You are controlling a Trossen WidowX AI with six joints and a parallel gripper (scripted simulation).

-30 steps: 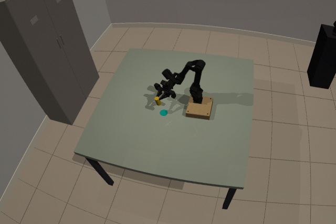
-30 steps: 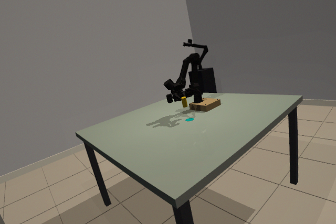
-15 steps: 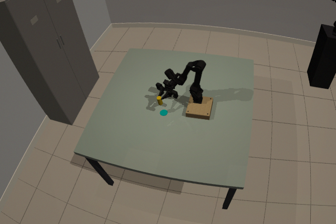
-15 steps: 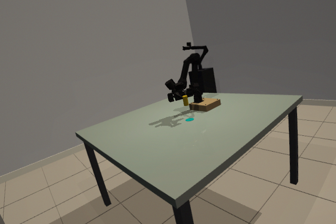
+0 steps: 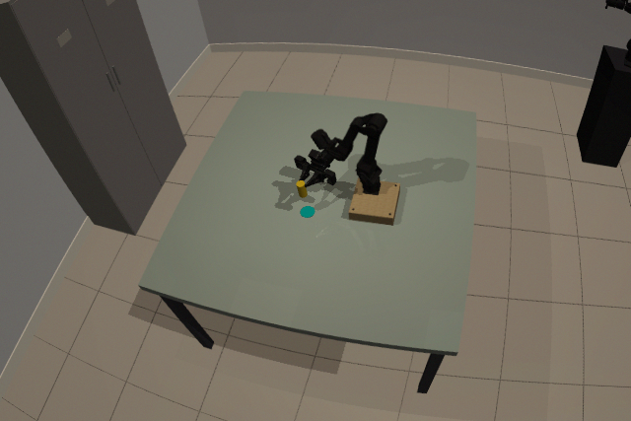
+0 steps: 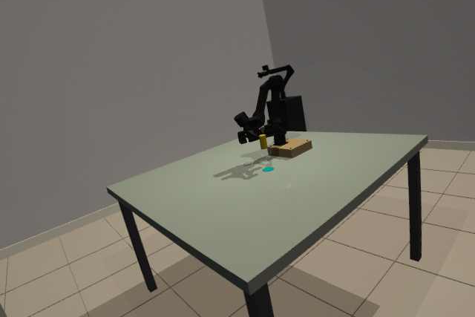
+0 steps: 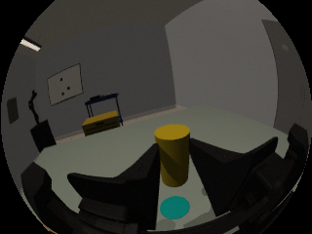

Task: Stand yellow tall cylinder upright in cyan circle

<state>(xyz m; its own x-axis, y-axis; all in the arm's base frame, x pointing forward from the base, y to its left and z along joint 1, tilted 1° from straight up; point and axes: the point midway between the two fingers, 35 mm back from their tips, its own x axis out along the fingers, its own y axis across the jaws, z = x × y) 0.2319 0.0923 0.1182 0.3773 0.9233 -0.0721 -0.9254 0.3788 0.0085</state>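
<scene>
Right now the cyan circle is 16 cm below my gripper tip. The rest, counted from my gripper tip: yellow tall cylinder 2 cm below.
</scene>
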